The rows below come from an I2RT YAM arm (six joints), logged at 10 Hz.
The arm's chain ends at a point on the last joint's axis. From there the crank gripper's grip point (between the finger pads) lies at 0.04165 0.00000 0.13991 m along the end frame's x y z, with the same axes.
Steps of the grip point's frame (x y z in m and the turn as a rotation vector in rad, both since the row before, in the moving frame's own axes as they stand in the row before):
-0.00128, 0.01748, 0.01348, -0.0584, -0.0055, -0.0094
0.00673, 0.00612, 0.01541, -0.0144, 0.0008, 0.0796
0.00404, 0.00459, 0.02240, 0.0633, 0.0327, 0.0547
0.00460, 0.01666, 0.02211, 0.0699, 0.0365, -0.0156
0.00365, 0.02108, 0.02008, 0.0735, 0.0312, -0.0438
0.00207, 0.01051, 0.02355, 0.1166, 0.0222, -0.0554
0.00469, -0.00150, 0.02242, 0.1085, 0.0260, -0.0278
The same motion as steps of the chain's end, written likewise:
-0.00055, 0.00970, 0.01348, -0.0584, -0.0055, -0.0094
0.00683, 0.00079, 0.01548, -0.0144, 0.0008, 0.0796
-0.00069, 0.01099, 0.02404, 0.0633, 0.0327, 0.0547
-0.00039, 0.02706, 0.02409, 0.0699, 0.0365, -0.0156
-0.00042, 0.03322, 0.02189, 0.0735, 0.0312, -0.0438
-0.00050, 0.02911, 0.02559, 0.1166, 0.0222, -0.0554
0.00130, 0.01479, 0.02443, 0.1085, 0.0260, -0.0278

